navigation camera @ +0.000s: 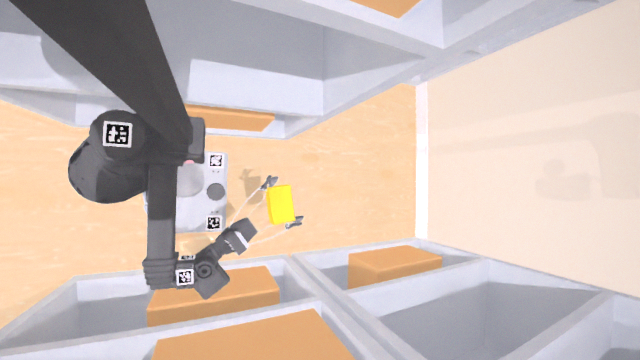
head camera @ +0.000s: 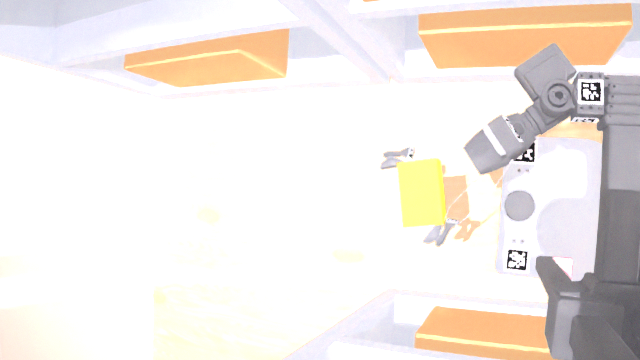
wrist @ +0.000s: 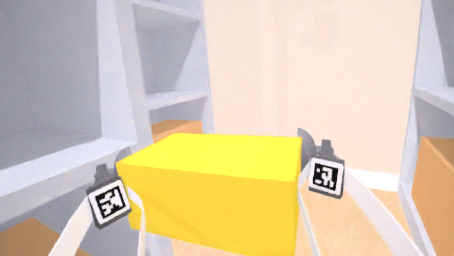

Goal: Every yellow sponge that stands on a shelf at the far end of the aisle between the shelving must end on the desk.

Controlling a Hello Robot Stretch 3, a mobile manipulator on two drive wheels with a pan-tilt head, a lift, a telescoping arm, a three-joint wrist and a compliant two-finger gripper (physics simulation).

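Pixels of known places: gripper, between the fingertips: (navigation camera: 291, 196) (head camera: 401, 205) (wrist: 216, 154); robot's base, origin of its link: (navigation camera: 214, 190) (head camera: 518, 205).
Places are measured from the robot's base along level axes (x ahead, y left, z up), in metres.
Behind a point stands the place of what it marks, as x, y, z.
A yellow sponge (head camera: 421, 192) {0.164, -0.011, 0.609} (navigation camera: 280, 204) {0.162, -0.009, 0.608} (wrist: 215, 200) {0.138, -0.027, 0.594} is held between the two fingertips of my gripper (head camera: 419, 197) (navigation camera: 282, 202) {0.198, 0.011, 0.590} (wrist: 216, 154) {0.198, 0.011, 0.590}. In the wrist view, one fingertip is against its left side and the other against its right side. The gripper is shut on it, and the sponge hangs above the aisle floor, in front of my base (head camera: 570, 210) {-0.117, 0.003, 0.160} (navigation camera: 195, 215) {-0.073, -0.098, 0.160}. The desk cannot be made out in these views. No other yellow sponge can be made out on the shelves, and much of the head view is overexposed.
Grey shelving (head camera: 345, 40) {0.394, -0.340, 0.387} (navigation camera: 335, 300) {0.394, -0.358, 0.516} (wrist: 117, 75) lines both sides of the narrow aisle. Orange-brown boxes (head camera: 525, 45) (navigation camera: 395, 270) {0.817, -0.365, 0.347} (wrist: 435, 190) {0.909, -0.340, 0.237} stand in its lower compartments. A beige wall (navigation camera: 525, 125) {1.301, 0.353, 0.669} (wrist: 310, 75) {1.308, 0.136, 0.596} closes the aisle beyond the sponge. My wrist is close to one shelf side.
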